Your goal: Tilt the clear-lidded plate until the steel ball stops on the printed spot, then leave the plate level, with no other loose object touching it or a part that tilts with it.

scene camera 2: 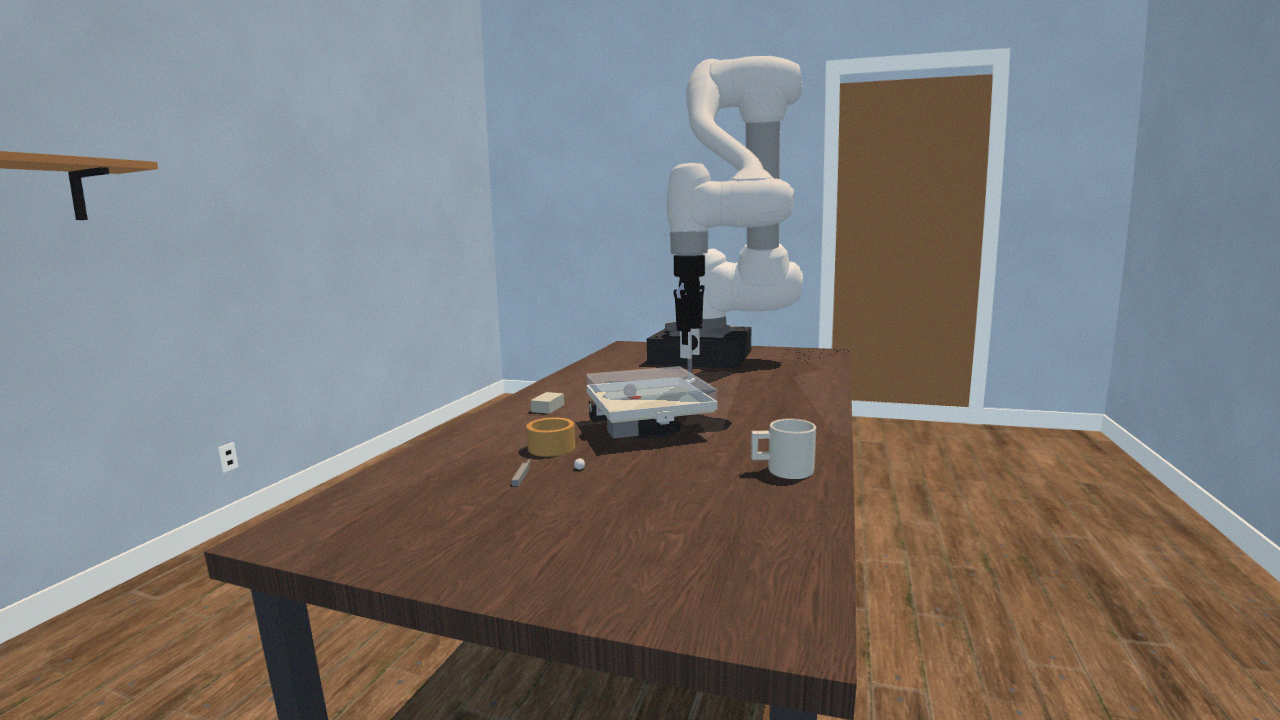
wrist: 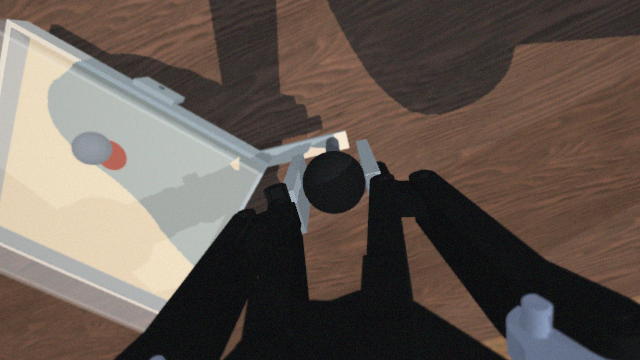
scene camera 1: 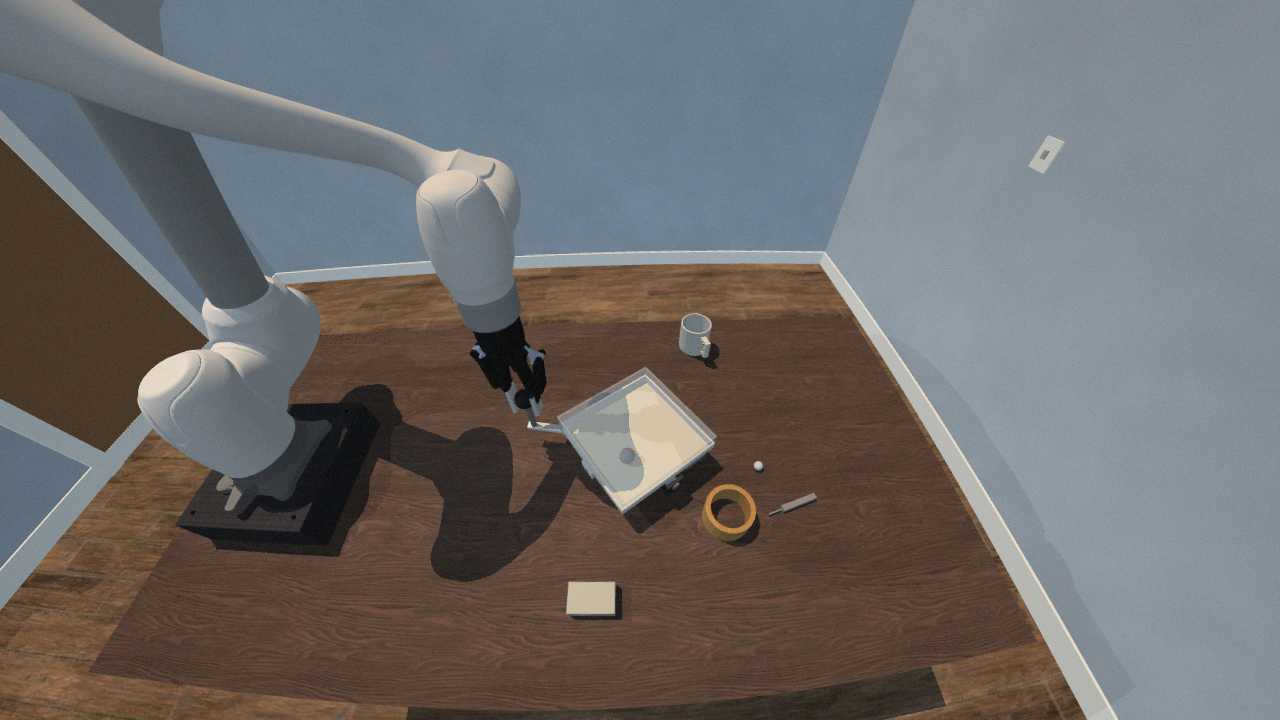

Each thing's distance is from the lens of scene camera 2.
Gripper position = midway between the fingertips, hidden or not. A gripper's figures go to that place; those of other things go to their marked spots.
my gripper (scene camera 2: 689, 356): 1.54 m
white mug (scene camera 2: 791, 455): 1.11 m
clear-lidded plate (scene camera 2: 625, 397): 1.23 m
